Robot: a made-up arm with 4 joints. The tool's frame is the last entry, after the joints. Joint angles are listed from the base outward. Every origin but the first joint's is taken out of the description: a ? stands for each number. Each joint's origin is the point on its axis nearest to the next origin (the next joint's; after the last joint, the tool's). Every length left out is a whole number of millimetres.
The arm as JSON. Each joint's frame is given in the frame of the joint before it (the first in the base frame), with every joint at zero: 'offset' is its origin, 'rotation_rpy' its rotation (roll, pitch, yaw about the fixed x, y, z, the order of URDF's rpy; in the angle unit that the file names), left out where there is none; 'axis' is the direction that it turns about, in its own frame. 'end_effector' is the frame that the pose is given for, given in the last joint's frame.
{
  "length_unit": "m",
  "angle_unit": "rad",
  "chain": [
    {
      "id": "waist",
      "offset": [
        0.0,
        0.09,
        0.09
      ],
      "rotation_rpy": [
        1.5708,
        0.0,
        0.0
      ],
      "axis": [
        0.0,
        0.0,
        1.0
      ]
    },
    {
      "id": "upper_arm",
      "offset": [
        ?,
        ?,
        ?
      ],
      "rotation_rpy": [
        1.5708,
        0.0,
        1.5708
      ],
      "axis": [
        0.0,
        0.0,
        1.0
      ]
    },
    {
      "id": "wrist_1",
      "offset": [
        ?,
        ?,
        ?
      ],
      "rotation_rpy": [
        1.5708,
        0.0,
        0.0
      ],
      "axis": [
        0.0,
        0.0,
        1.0
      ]
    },
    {
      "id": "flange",
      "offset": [
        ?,
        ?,
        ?
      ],
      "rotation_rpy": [
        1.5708,
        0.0,
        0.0
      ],
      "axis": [
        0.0,
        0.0,
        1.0
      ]
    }
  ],
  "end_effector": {
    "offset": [
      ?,
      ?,
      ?
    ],
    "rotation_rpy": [
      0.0,
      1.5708,
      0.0
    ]
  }
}
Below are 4 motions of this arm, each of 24 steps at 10 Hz.
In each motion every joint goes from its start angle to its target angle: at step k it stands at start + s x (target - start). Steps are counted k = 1, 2, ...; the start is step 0. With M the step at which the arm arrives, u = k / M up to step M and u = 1 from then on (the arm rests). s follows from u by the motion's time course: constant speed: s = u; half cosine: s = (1 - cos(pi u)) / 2; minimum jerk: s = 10 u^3 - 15 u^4 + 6 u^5.
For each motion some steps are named. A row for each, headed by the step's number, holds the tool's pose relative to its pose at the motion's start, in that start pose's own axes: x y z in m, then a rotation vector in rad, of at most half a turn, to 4 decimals.
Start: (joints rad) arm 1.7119 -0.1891 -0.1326 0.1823
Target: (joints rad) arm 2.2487 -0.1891 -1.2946 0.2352
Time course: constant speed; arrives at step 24
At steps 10, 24:
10: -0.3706 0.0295 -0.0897 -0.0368 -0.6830 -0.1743
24: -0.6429 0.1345 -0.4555 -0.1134 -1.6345 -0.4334

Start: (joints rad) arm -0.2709 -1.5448 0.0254 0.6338
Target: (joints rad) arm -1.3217 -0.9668 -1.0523 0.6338
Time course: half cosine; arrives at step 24
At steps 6, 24:
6: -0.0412 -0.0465 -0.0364 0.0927 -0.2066 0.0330
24: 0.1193 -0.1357 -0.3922 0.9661 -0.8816 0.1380

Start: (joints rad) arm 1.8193 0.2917 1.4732 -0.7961
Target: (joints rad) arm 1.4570 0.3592 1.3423 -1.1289
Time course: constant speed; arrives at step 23
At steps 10, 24:
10: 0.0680 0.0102 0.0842 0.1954 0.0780 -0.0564
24: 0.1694 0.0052 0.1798 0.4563 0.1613 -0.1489

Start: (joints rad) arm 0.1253 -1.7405 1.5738 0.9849
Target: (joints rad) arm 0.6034 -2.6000 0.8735 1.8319
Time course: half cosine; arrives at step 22
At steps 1, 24:
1: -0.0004 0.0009 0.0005 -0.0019 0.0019 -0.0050
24: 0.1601 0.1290 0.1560 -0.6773 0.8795 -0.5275

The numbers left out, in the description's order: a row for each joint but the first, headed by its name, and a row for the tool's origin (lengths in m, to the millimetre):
upper_arm: 0.1 0.15 0.0
wrist_1: 0.38 -0.02 0.0
flange: 0.31 -0.03 0.0
tool: 0.11 0.04 0.0

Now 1 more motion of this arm.
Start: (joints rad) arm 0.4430 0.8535 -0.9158 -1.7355
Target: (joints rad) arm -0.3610 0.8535 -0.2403 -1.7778
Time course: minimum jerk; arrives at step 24
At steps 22, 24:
22: 0.3624 -0.3984 0.1857 -0.3106 -0.7367 -1.0570
24: 0.3629 -0.4007 0.1879 -0.3115 -0.7414 -1.0619

